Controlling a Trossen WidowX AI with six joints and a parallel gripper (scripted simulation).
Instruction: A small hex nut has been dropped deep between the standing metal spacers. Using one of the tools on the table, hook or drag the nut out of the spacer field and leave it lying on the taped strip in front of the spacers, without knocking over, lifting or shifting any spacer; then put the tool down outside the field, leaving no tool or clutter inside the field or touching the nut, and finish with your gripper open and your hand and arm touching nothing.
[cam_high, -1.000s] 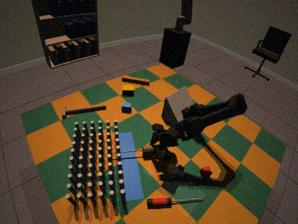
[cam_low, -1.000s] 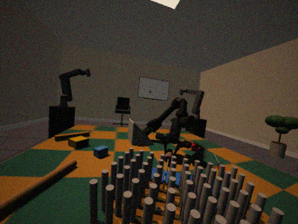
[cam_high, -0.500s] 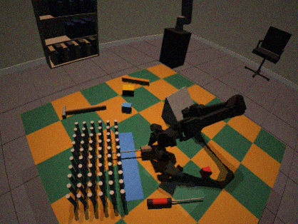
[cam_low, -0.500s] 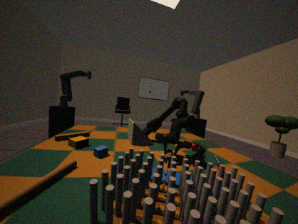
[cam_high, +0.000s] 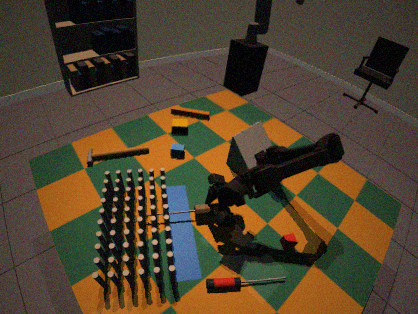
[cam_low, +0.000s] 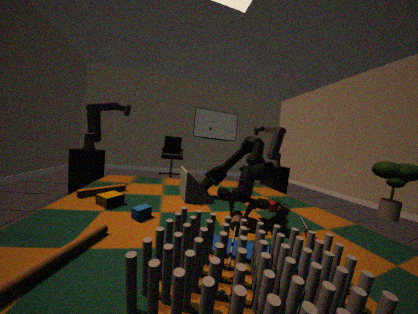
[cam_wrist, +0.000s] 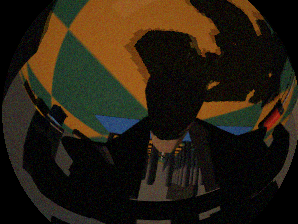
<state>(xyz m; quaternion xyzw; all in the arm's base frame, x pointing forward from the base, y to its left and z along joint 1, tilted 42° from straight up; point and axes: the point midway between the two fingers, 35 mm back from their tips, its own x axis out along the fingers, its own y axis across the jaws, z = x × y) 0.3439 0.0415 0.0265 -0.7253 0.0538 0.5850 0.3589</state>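
The blue taped strip is 100 mm ahead of my gripper tip, 30 mm below it and 10 mm to the right of it. The rest, counted from my gripper tip: red cube (280 mm to the left, 140 mm behind, 10 mm below); thin hook tool (90 mm ahead, 50 mm to the right); blue cube (320 mm to the right, 110 mm behind, 10 mm below).
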